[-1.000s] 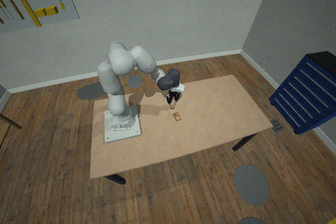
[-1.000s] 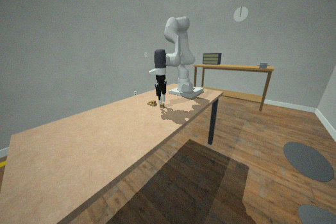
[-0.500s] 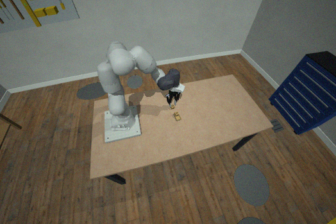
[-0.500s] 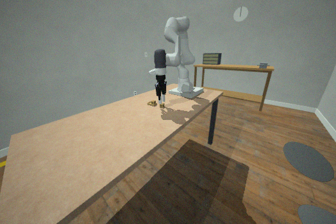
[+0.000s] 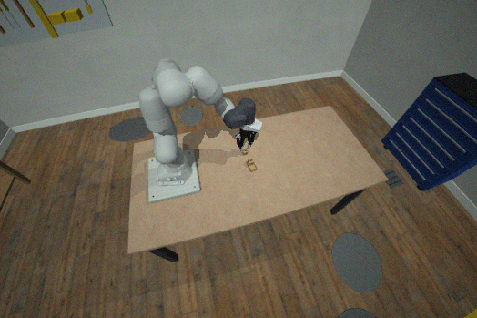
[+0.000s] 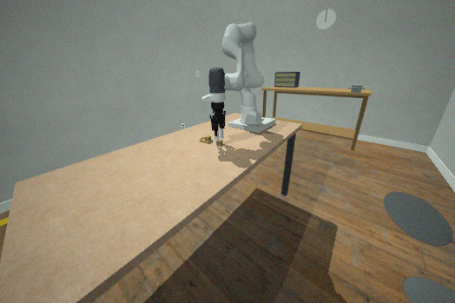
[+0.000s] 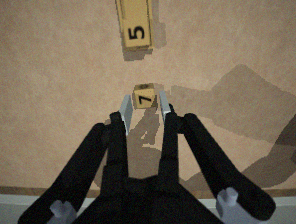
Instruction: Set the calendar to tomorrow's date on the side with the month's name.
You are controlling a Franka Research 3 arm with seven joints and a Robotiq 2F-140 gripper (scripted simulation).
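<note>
My hand is 5 cm above the wooden digit cube. The rest, counted from my hand: wooden tray 11 cm to the right, 6 cm below, 2 cm ahead.
</note>
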